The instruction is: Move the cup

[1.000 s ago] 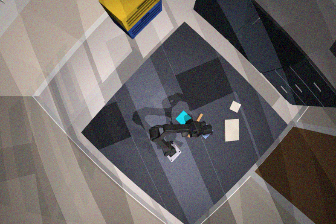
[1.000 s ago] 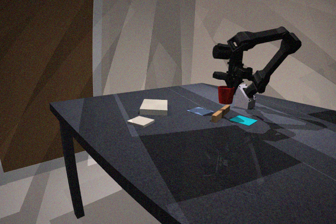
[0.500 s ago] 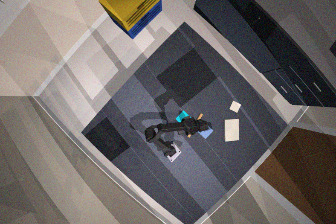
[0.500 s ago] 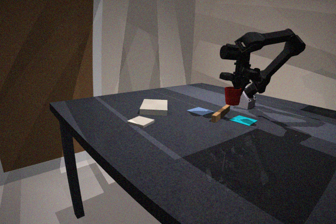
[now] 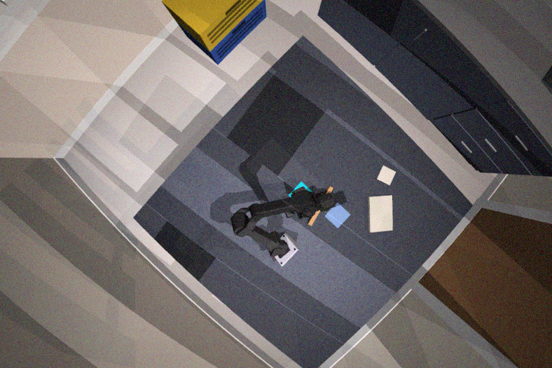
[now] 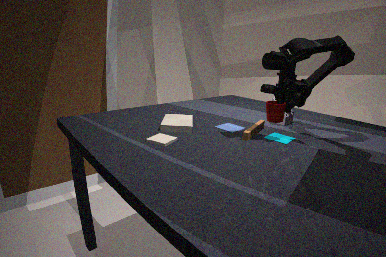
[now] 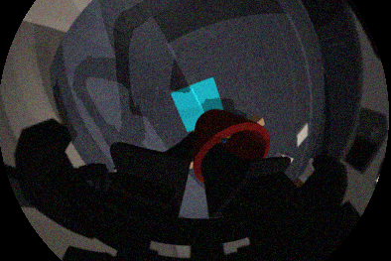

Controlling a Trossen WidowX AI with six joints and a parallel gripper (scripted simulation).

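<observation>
The cyan pad lies 10 mm ahead of my gripper tip, 10 mm to the left of it and 110 mm below it. Round my gripper tip: red cup: 30 mm ahead, 20 mm to the right; pale blue pad: 70 mm ahead, 190 mm to the right, 110 mm below; wooden block: 40 mm ahead, 90 mm to the right, 90 mm below.
</observation>
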